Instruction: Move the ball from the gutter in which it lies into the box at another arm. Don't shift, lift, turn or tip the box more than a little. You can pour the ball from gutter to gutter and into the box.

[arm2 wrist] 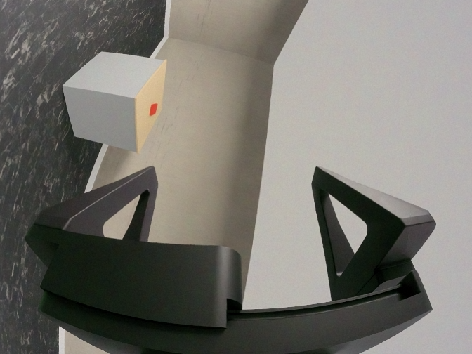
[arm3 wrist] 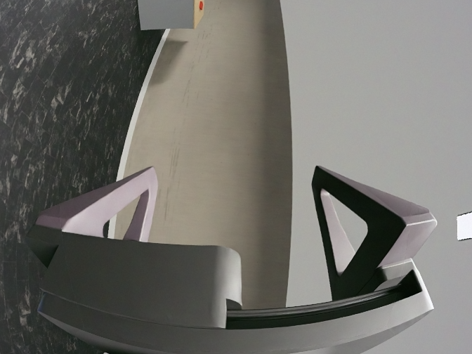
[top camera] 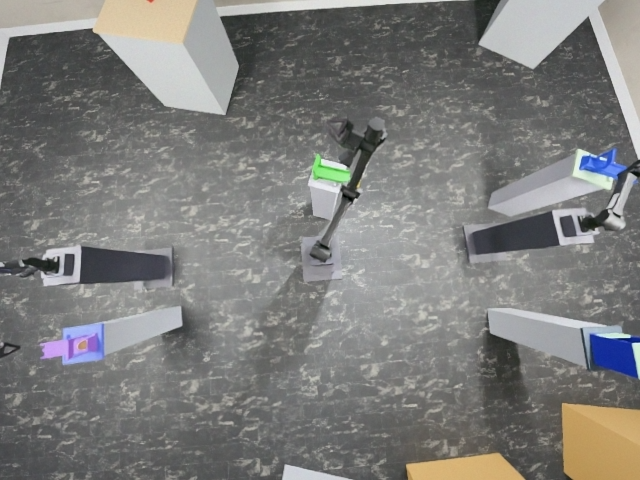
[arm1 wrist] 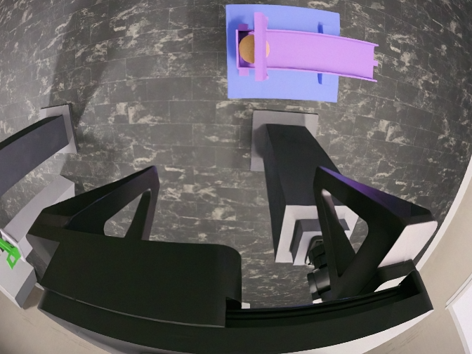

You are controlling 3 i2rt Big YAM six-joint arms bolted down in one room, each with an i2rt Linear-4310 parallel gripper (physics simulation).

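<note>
The orange ball [arm1 wrist: 247, 48] [top camera: 82, 345] lies in the purple gutter [arm1 wrist: 320, 54] [top camera: 54, 349], at its end under the crosspiece. The gutter rests on a blue stand top [arm1 wrist: 280, 91] [top camera: 72, 359]. A green gutter [arm1 wrist: 9, 252] [top camera: 333, 173] lies on the white stand by the middle arm. A blue gutter [top camera: 599, 164] lies on a pale green stand top at the right. The dark blue box [top camera: 614, 353] stands at the right edge. Arm1's gripper [arm1 wrist: 236, 170], arm2's gripper [arm2 wrist: 235, 170] and arm3's gripper [arm3 wrist: 235, 170] are open and empty.
In the top camera, one arm [top camera: 338, 214] stands in the middle, one arm [top camera: 121, 265] at the left and one arm [top camera: 516, 235] at the right. A tall grey block [top camera: 206, 62] [arm2 wrist: 100, 110] [arm3 wrist: 167, 15] has a tan top. Orange blocks [top camera: 599, 439] [top camera: 465, 467] stand at the lower right.
</note>
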